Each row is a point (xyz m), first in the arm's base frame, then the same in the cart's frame.
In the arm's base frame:
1: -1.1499 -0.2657 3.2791
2: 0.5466 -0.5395 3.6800
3: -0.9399 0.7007 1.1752
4: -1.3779 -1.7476 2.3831
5: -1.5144 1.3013 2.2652
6: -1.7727 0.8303 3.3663
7: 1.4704 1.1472 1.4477
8: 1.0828 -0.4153 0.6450
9: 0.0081 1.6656 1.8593
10: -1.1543 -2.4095 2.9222
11: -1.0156 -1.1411 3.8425
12: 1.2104 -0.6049 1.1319
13: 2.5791 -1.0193 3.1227
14: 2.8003 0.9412 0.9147
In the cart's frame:
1: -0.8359 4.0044 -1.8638
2: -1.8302 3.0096 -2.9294
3: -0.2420 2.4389 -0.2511
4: 0.6987 3.5850 -2.5849
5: -0.9455 3.5906 -0.0109
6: -1.1969 4.5203 -0.7682
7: -1.9650 0.8226 -0.9596
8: -0.3538 0.5848 -1.7234
9: -1.7321 2.1836 -0.1410
10: 0.6404 3.7819 -3.4431
11: -0.7357 4.2852 -2.8702
12: -0.6060 0.8157 -2.1386
13: -2.3042 1.1265 -3.8787
14: -2.2365 -0.5225 -1.4202

